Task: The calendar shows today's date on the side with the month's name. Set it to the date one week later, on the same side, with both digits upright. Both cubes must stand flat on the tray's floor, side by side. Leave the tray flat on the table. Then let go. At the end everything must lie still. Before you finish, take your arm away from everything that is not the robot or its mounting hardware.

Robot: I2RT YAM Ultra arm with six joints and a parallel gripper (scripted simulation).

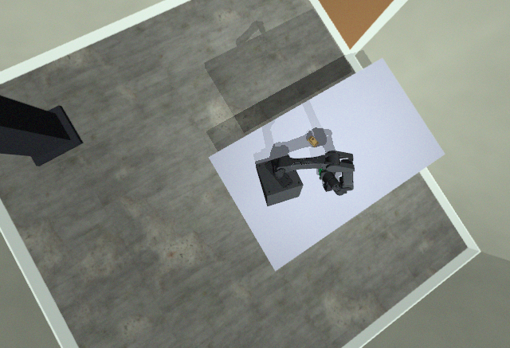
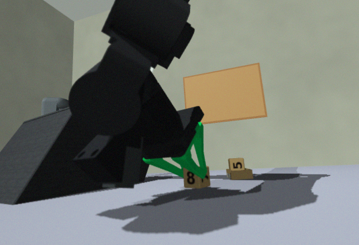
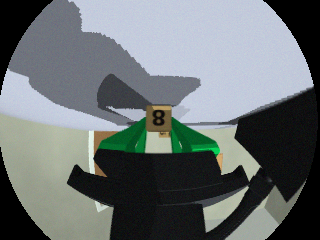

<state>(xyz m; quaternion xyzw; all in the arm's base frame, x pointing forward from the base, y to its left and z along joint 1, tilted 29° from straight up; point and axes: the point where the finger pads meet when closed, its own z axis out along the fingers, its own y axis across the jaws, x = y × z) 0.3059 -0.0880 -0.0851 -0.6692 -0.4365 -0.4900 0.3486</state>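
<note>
My hand is 1 cm to the right of the wooden cube and 1 cm above it. Round my hand: wooden tray: 17 cm to the left, 5 cm ahead, 2 cm below.
</note>
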